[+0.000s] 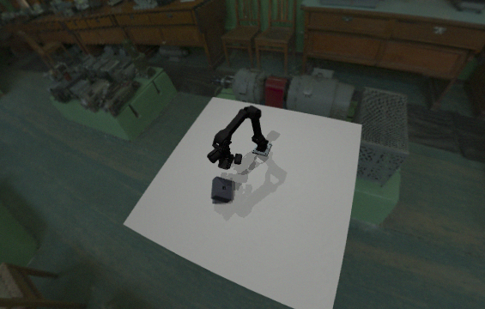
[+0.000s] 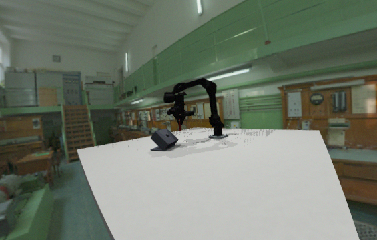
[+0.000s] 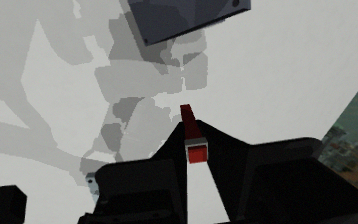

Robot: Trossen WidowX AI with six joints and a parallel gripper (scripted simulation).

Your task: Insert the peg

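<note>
Right now my gripper tip is 14 cm short of the sloped dark grey panel, 3 cm to the right of it and 6 cm above it. Also, from my gripper tip: red square peg: 2 cm above.
</note>
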